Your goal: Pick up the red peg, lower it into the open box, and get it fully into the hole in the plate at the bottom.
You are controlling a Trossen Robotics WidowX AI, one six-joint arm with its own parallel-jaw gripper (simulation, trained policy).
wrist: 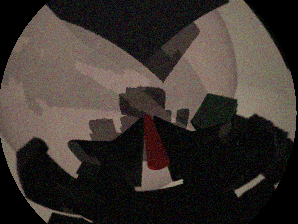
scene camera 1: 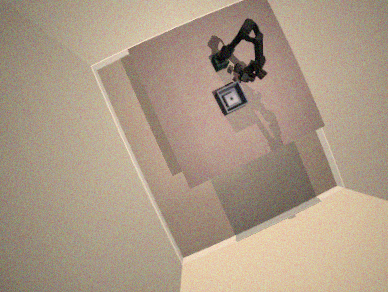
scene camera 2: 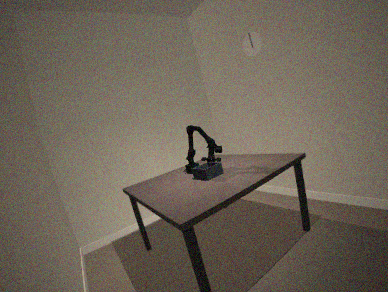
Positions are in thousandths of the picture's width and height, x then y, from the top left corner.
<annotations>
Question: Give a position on a red peg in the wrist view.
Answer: At 529, 712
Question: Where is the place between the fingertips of the gripper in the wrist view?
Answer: At 498, 538
</annotations>
